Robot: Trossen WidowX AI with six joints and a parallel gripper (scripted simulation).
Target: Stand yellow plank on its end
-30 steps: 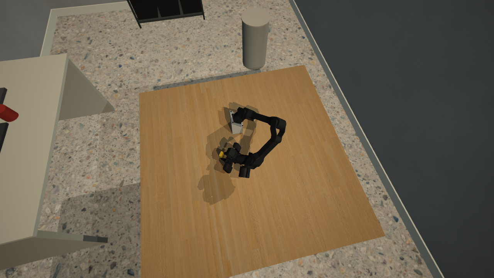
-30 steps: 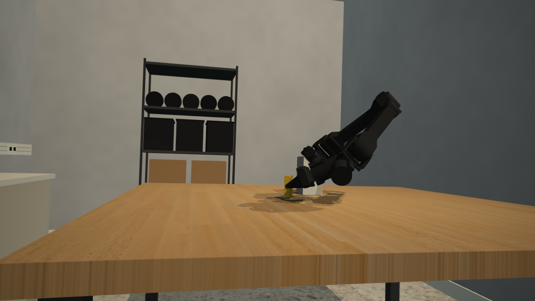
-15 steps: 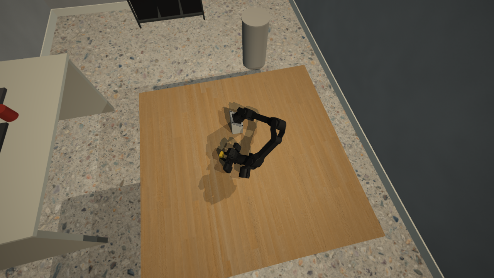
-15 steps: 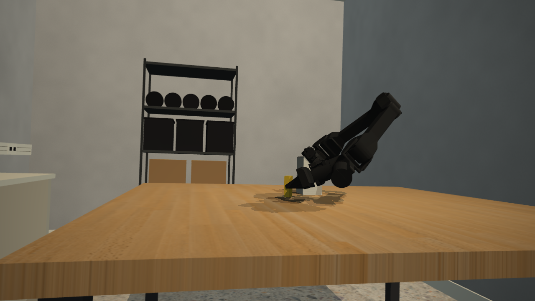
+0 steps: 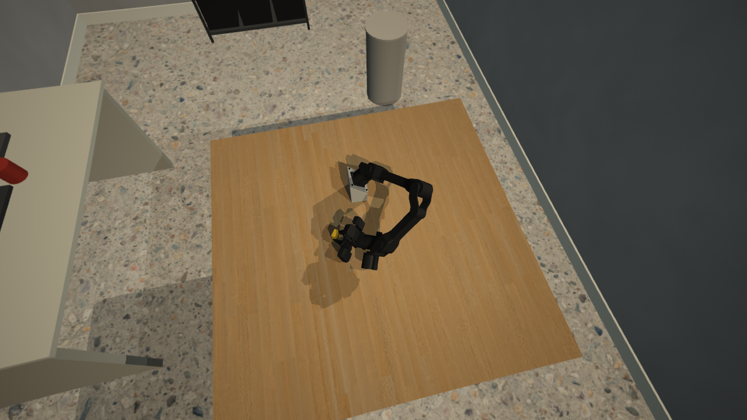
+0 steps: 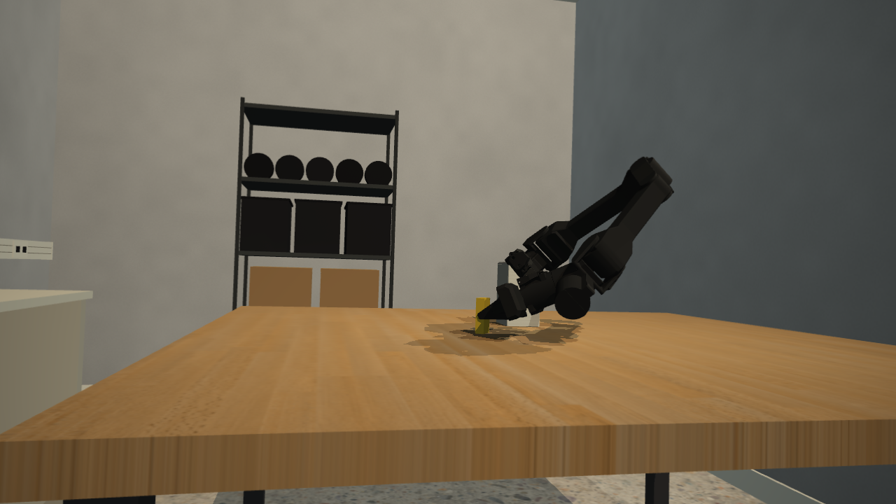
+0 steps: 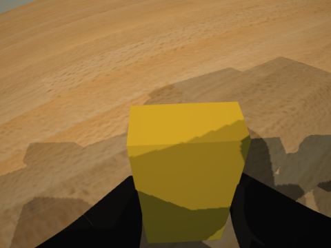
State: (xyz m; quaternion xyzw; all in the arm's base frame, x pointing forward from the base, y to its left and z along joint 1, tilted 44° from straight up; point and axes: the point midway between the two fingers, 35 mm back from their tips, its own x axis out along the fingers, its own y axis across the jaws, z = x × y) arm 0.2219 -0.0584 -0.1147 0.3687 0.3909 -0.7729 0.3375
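Right now the yellow plank is 20 mm behind my hand, 20 mm to the right of it and 10 mm below it.
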